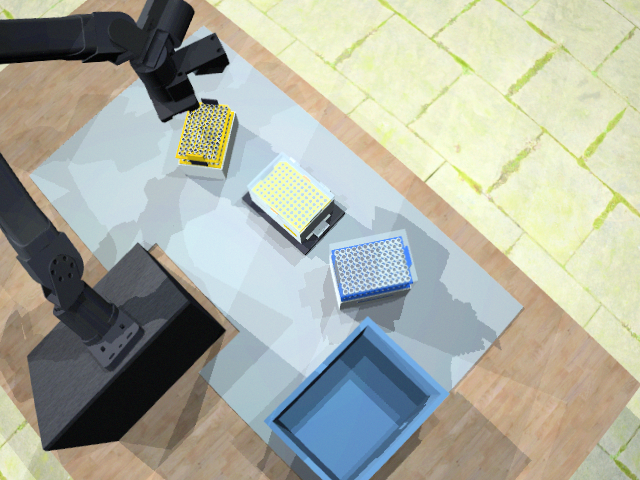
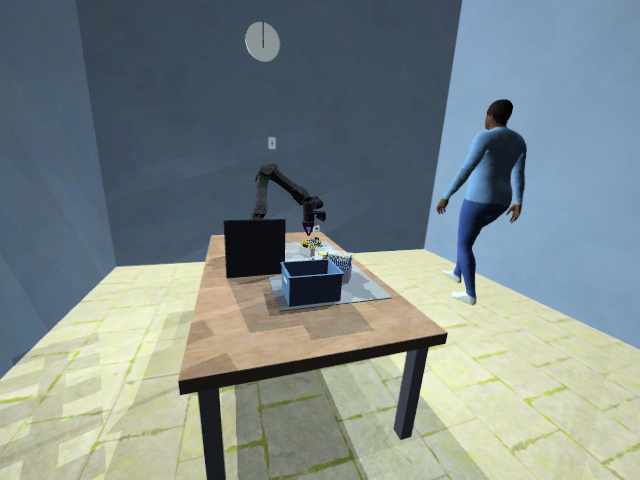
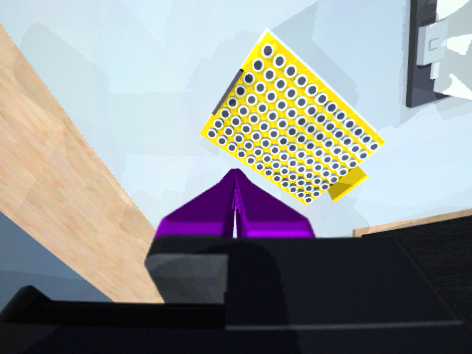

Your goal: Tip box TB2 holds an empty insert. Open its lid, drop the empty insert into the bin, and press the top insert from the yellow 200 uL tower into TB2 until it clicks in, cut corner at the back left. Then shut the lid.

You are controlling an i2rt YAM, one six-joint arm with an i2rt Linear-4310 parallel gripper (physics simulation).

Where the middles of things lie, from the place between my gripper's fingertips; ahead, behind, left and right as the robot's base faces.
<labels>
Right now the blue bin [image 1: 358, 407] is 540 mm to the right of my hand, 220 mm behind it and 40 mm below it.
</labels>
